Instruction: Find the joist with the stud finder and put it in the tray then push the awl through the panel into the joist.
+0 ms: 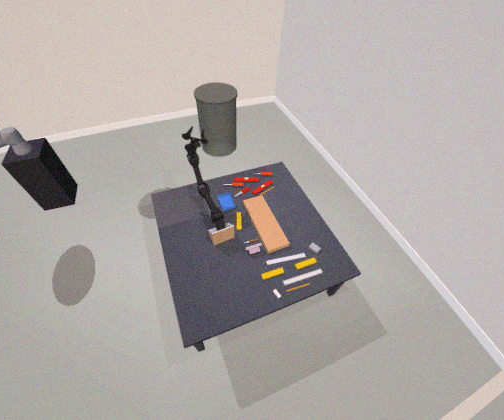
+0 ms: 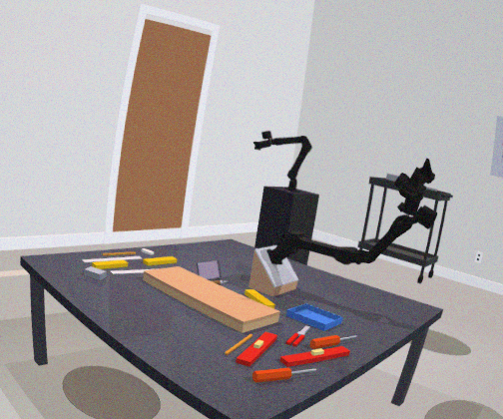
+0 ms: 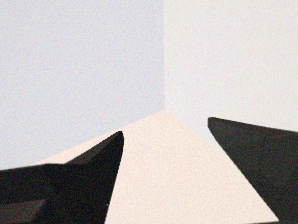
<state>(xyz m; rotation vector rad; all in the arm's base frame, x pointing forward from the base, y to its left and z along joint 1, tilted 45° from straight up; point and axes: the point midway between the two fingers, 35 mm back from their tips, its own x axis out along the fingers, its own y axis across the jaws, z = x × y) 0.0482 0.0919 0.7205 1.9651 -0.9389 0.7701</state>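
My gripper tip is now 78 cm to the left of the stud finder, 58 cm above it and 22 cm short of it. Round my gripper tip: grey block: 88 cm to the right, 65 cm ahead, 59 cm below; then blue tray: 59 cm below, 24 cm to the right, 12 cm ahead; then awl: 68 cm to the right, 60 cm below, 19 cm ahead.
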